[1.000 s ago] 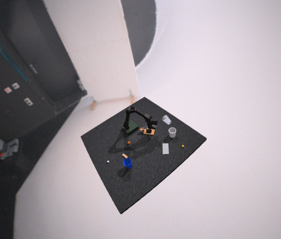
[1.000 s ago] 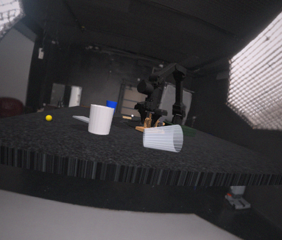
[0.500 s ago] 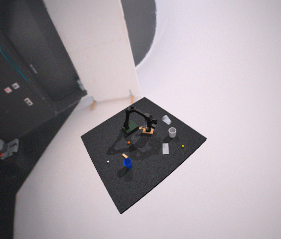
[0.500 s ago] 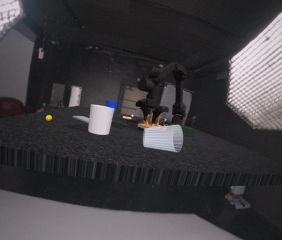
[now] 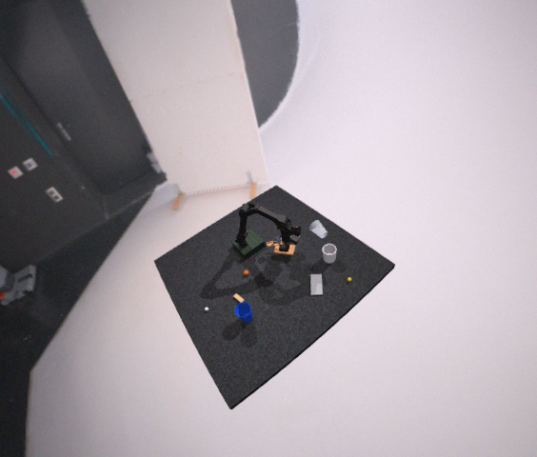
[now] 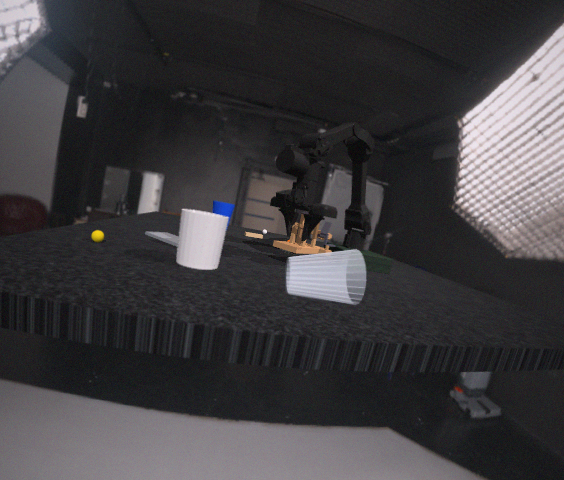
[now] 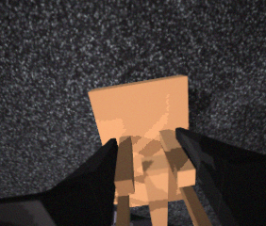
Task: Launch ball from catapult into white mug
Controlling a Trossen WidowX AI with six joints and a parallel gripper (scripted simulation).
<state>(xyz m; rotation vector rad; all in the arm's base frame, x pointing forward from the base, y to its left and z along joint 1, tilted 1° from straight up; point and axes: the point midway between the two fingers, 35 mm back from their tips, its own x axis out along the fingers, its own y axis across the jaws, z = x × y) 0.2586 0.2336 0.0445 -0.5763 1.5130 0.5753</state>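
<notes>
My gripper tip is now 330 mm to the left of the orange ball, 50 mm above it and 40 mm past it. Round my gripper tip: white mug (220 mm ahead, 190 mm to the left, 40 mm below); wooden catapult (60 mm behind, 40 mm to the right, 20 mm above); grey flat plate (320 mm ahead, 60 mm below, 10 mm to the right).
</notes>
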